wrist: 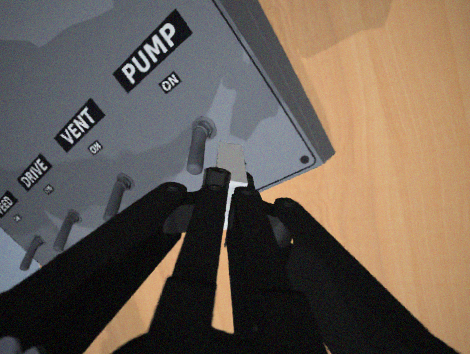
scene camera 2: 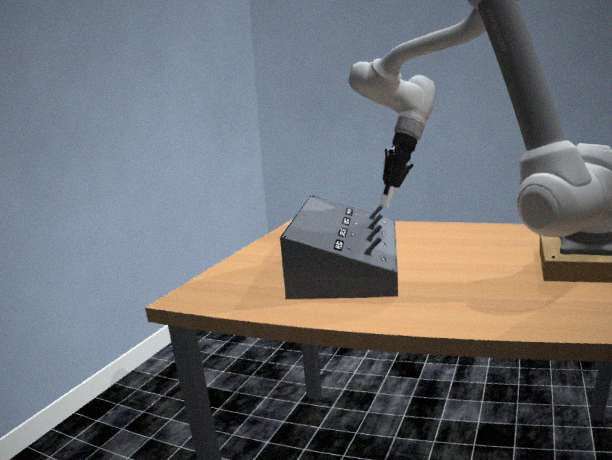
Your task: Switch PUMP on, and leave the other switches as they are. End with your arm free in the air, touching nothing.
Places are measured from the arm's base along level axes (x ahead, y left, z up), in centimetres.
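Pixels of known places: gripper, between the fingertips: [wrist: 227, 161] [scene camera 2: 383, 205]; arm's base, origin of its link: [scene camera 2: 590, 245].
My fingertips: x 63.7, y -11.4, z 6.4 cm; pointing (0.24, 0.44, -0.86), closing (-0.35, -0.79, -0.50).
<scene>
Ahead of a thing's pixels: the offset from my fingertips to its top centre. "*": to the spot under its first point. Level surfaces: height alone.
The dark grey switch box [scene camera 2: 332, 270] [wrist: 165, 125] has a sloped top with labelled levers. The PUMP lever {dz +0.8, dx +1.3, dy +3.1 cm} [scene camera 2: 376, 212] [wrist: 197, 150] is at the far end in the scene view, below the PUMP label {dz -0.5, dx +9.2, dy +5.6 cm} [scene camera 2: 349, 211] [wrist: 152, 51] in the wrist view. It leans away from its ON mark {* dz -1.7, dx +6.9, dy +4.8 cm} [wrist: 170, 82]. The VENT lever {dz +0.8, dx -2.3, dy +14.6 cm} [wrist: 116, 198] and the DRIVE lever {dz +0.8, dx -5.8, dy +26.1 cm} [wrist: 66, 232] lean the same way. My gripper [scene camera 2: 385, 198] [wrist: 227, 161] is shut and empty. Its pale fingertips are close beside the PUMP lever, to its right in the wrist view; whether they touch it I cannot tell.
Another lever {dz +0.8, dx -9.3, dy +37.5 cm} [scene camera 2: 372, 246] [wrist: 31, 253] stands at the box's near end in the scene view. The box rests on the wooden table {dz -11.8 cm} [scene camera 2: 450, 320] [wrist: 390, 200]. The arm's base [scene camera 2: 585, 245] stands on a block at the right. Blue walls rise behind the table.
</scene>
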